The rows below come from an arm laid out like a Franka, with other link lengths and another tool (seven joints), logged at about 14 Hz.
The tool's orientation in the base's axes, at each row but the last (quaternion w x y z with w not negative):
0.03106 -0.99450 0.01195 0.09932
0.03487 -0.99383 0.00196 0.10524
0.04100 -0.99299 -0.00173 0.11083
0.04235 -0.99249 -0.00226 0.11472
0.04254 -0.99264 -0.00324 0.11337
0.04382 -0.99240 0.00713 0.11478
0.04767 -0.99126 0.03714 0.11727
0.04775 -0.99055 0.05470 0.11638
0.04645 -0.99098 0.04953 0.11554
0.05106 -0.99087 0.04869 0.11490
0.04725 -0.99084 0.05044 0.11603
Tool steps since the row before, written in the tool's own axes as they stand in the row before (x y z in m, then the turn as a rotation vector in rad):
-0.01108 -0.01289 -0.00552 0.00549 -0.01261 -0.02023
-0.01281 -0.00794 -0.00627 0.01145 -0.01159 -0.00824
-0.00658 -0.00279 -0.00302 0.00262 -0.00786 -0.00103
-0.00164 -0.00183 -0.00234 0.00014 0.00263 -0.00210
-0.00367 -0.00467 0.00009 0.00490 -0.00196 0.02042
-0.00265 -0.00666 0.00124 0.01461 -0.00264 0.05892
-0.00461 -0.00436 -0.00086 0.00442 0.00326 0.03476
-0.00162 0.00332 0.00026 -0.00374 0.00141 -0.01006
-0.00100 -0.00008 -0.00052 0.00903 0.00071 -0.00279
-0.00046 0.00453 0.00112 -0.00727 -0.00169 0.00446
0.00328 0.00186 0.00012 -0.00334 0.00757 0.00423
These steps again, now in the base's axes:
-0.00939 0.01270 0.00836 0.00974 0.01119 0.01945
-0.01113 0.00744 0.00934 0.01305 0.01103 0.00644
-0.00574 0.00245 0.00461 0.00283 0.00778 0.00107
-0.00105 0.00160 0.00280 0.00060 -0.00279 0.00178
-0.00358 0.00460 0.00114 0.00018 0.00374 -0.02076
-0.00270 0.00675 -0.00003 0.00090 0.00779 -0.06025
-0.00390 0.00453 0.00229 -0.00395 0.00008 -0.03497
-0.00202 -0.00310 -0.00014 -0.00152 -0.00211 0.01051
-0.00084 0.00011 0.00074 0.00929 -0.00178 0.00054
-0.00119 -0.00432 -0.00139 -0.00785 0.00279 -0.00248
0.00294 -0.00212 -0.00104 -0.00503 -0.00675 -0.00393

